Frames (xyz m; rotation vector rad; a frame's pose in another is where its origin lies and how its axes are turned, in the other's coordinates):
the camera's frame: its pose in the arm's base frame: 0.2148 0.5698 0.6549 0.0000 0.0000 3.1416
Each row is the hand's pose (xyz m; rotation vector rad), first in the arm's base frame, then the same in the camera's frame.
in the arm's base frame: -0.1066 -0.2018 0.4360 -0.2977 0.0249 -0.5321
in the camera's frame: 0.3214 0.7716 -0.2189 -0.0332 -0.3966 2.5810
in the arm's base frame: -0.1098 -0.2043 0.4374 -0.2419 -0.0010 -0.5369
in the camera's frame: 0.3246 0.7741 -0.2175 0.0013 -0.3221 2.5860
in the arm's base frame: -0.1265 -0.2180 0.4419 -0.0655 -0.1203 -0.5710
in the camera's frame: 0.3413 0.7878 -0.2130 0.1589 -0.0865 2.5647
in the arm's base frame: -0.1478 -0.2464 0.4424 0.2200 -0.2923 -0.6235
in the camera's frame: 0.3626 0.8162 -0.2125 0.3786 0.2850 2.4768
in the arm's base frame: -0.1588 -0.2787 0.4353 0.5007 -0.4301 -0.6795
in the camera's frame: 0.3736 0.8485 -0.2196 0.5424 0.6314 2.3307
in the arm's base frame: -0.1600 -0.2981 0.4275 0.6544 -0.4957 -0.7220
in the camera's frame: 0.3748 0.8679 -0.2274 0.6125 0.8086 2.2200
